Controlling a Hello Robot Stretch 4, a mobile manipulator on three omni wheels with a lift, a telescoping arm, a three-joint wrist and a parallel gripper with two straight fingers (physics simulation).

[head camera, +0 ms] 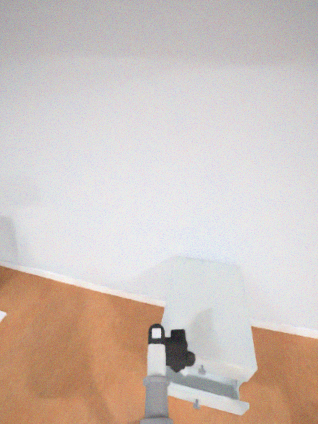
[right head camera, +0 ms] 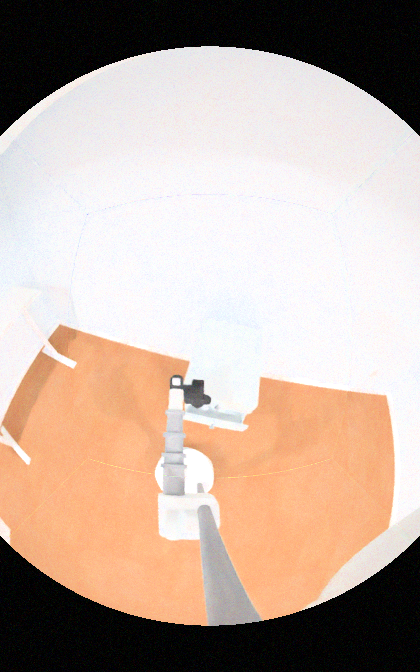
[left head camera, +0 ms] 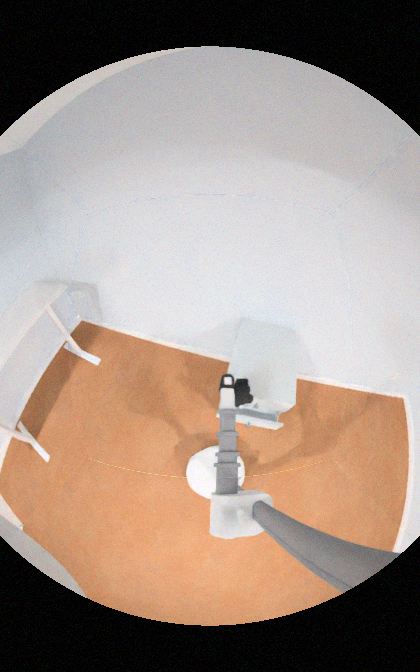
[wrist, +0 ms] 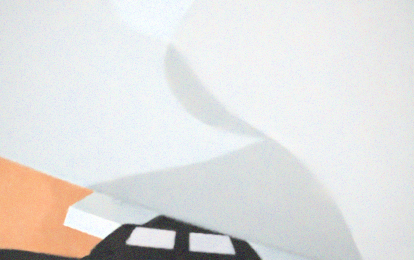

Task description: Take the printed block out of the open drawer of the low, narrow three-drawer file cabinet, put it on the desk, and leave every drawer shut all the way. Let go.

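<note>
The low pale file cabinet (head camera: 210, 300) (left head camera: 265, 355) (right head camera: 227, 355) (wrist: 75, 115) stands against the wall. One drawer (head camera: 220, 403) (left head camera: 262, 424) (right head camera: 227, 424) (wrist: 90, 220) below the top one is pulled out; I cannot tell whether it is the middle or bottom one. My gripper (head camera: 178, 352) (wrist: 182, 224) is over the cabinet's front left part, with its fingers shut together at the bottom of the wrist view. I see nothing between them. The printed block does not show; the drawer's left part is hidden behind the gripper and arm. The white desk (left head camera: 25, 325) (right head camera: 17, 325) is at the far left.
The desk's legs and feet (left head camera: 82, 354) (right head camera: 60, 358) stand on the orange floor. A white round base part (left head camera: 200, 472) (right head camera: 200, 470) is under the telescoping arm (head camera: 156, 395). A white wall (head camera: 150, 175) rises behind the cabinet. The top drawer's knob (head camera: 202, 369) shows above the open drawer.
</note>
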